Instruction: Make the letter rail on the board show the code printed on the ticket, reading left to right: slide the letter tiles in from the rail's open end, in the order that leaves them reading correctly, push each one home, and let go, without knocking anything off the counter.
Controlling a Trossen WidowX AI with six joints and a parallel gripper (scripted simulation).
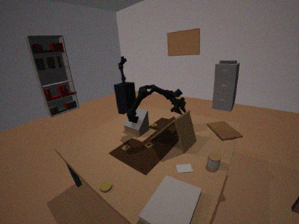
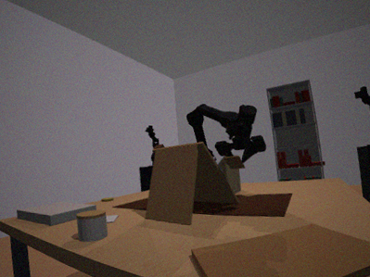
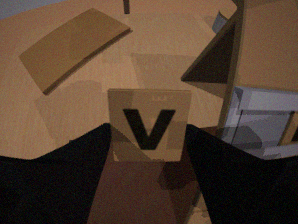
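Now: gripper tip 30 mm past the tile marked e and 160 mm to the left of it. Round my gripper tip: white ticket 100 mm behind, 170 mm to the right, 70 mm below; tile marked v right at my gripper tip; tile marked t 40 mm behind, 220 mm to the right.
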